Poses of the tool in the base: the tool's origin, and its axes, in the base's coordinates. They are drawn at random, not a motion.
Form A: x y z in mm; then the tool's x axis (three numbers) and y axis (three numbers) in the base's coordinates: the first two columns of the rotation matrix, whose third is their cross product.
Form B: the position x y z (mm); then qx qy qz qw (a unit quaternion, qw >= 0). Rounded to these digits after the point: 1 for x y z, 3 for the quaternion.
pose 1, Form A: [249.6 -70.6 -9.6 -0.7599 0.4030 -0.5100 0.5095 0.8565 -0.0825]
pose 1, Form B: [249.6 -70.6 -9.6 0.245 0.932 -0.109 0.245]
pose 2, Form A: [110.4 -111.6 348.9 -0.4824 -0.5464 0.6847 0.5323 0.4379 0.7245]
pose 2, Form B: [110.4 -111.6 348.9 0.005 -0.678 -0.530 0.509]
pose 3, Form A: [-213.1 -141.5 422.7 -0.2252 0.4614 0.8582 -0.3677 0.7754 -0.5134]
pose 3, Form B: [-213.1 -141.5 422.7 -0.033 -0.708 0.333 0.622]
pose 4, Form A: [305.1 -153.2 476.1 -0.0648 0.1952 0.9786 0.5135 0.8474 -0.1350]
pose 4, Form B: [305.1 -153.2 476.1 -0.246 -0.719 -0.125 0.638]
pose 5, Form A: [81.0 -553.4 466.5 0.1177 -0.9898 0.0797 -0.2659 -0.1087 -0.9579]
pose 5, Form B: [81.0 -553.4 466.5 -0.613 0.512 -0.423 0.428]
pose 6, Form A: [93.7 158.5 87.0 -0.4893 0.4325 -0.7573 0.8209 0.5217 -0.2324]
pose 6, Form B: [93.7 158.5 87.0 0.387 0.810 -0.299 0.325]
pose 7, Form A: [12.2 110.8 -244.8 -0.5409 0.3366 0.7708 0.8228 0.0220 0.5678]
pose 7, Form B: [12.2 110.8 -244.8 -0.426 -0.680 -0.555 0.219]
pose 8, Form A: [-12.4 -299.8 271.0 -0.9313 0.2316 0.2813 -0.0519 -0.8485 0.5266]
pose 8, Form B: [-12.4 -299.8 271.0 0.170 0.265 0.946 0.075]
